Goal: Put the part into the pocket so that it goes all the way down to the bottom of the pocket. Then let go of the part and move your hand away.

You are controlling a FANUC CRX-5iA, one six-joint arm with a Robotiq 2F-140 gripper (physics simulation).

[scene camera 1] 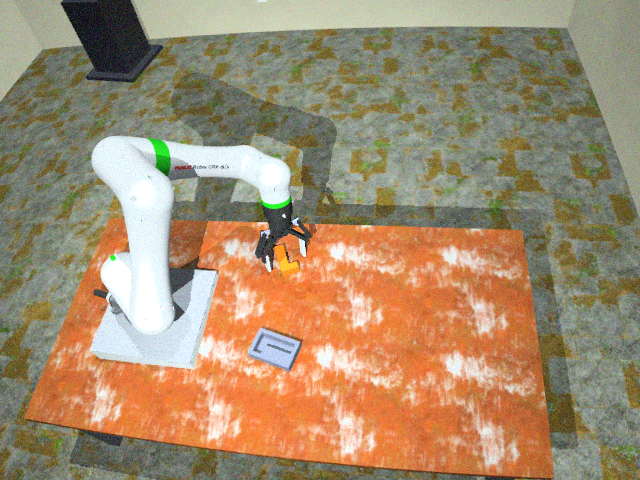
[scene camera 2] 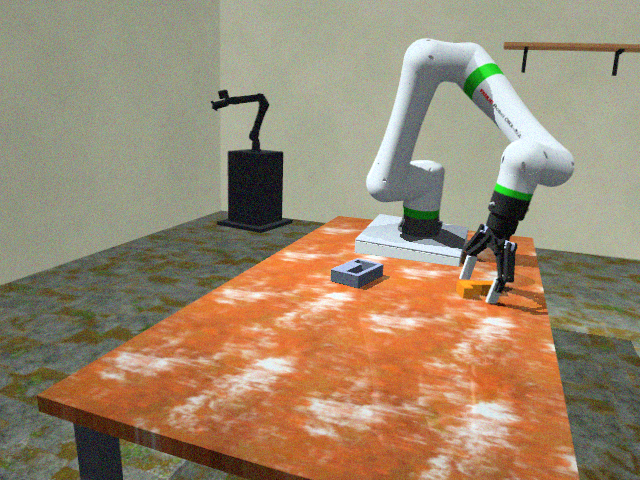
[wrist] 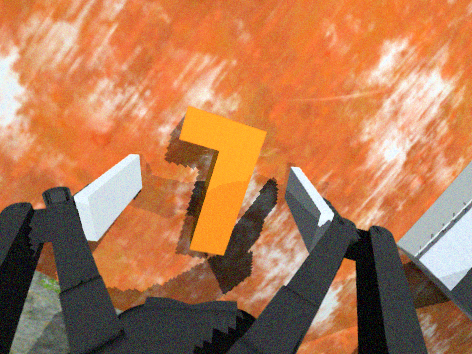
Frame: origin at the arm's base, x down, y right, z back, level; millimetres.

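Seen in the pictures: gripper, between the fingertips: (scene camera 1: 285, 261) (scene camera 2: 477, 290) (wrist: 215, 177); arm's base, origin of its link: (scene camera 2: 418, 230).
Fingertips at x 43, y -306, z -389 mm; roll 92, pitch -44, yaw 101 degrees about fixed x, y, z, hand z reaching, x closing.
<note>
Pixels of each thing's top centre, then the offset from my fingertips to it. Level surfaces: height alone.
- orange L-shaped part, centre of its top: (wrist: 207, 189) (scene camera 2: 480, 284) (scene camera 1: 286, 256) dy -8, dx -19, dz -2 mm
- grey-blue block, centre of its top: (scene camera 2: 357, 266) (scene camera 1: 273, 347) dy +320, dx -26, dz -76 mm
- table, height of its surface: dx +11 mm
The orange L-shaped part (scene camera 1: 289, 267) (scene camera 2: 467, 289) (wrist: 235, 165) lies flat on the table near its back edge in scene camera 1. My gripper (scene camera 1: 286, 261) (scene camera 2: 479, 289) (wrist: 215, 177) is open and low over the part, with a white finger pad on each side. In the wrist view both pads stand apart from the part, the right one closer to its long arm. The grey-blue block (scene camera 1: 276, 356) (scene camera 2: 346, 277) with the L-shaped pocket lies on the table, in front of the gripper in scene camera 1. The block does not show in the wrist view.
The arm's white base plate (scene camera 1: 204, 320) (scene camera 2: 408, 250) (wrist: 450, 265) is left of the part and block in scene camera 1. A black pedestal (scene camera 1: 111, 41) (scene camera 2: 255, 188) stands on the floor, off the table (scene camera 1: 413, 310) (scene camera 2: 310, 361). A wooden shelf (scene camera 2: 568, 47) is on the wall.
</note>
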